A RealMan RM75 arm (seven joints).
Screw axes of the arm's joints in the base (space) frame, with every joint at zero. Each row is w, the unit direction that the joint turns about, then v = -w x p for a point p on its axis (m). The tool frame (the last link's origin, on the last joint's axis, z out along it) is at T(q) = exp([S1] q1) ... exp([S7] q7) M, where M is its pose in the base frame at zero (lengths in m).
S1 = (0, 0, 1, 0, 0, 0)
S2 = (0, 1, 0, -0.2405, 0, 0)
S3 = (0, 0, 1, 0, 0, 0)
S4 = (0, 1, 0, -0.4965, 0, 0)
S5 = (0, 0, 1, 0, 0, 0)
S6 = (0, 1, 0, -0.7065, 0, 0)
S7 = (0, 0, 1, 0, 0, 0)
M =
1 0 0 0
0 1 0 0
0 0 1 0.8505
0 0 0 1
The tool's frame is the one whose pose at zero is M.
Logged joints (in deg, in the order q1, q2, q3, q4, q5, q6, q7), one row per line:
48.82 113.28 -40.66 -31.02 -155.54 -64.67 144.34
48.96 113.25 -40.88 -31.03 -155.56 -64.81 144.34
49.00 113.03 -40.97 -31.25 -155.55 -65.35 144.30
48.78 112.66 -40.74 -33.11 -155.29 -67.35 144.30
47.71 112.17 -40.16 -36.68 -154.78 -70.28 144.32
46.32 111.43 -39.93 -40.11 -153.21 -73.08 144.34
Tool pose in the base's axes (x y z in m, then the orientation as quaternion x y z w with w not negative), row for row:
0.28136 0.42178 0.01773 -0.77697 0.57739 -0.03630 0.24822
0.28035 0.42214 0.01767 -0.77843 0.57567 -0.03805 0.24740
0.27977 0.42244 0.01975 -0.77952 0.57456 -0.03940 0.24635
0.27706 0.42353 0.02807 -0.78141 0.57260 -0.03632 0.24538
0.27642 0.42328 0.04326 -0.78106 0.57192 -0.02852 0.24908
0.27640 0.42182 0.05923 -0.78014 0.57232 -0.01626 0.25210
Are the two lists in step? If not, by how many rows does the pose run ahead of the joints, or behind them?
They are in step.
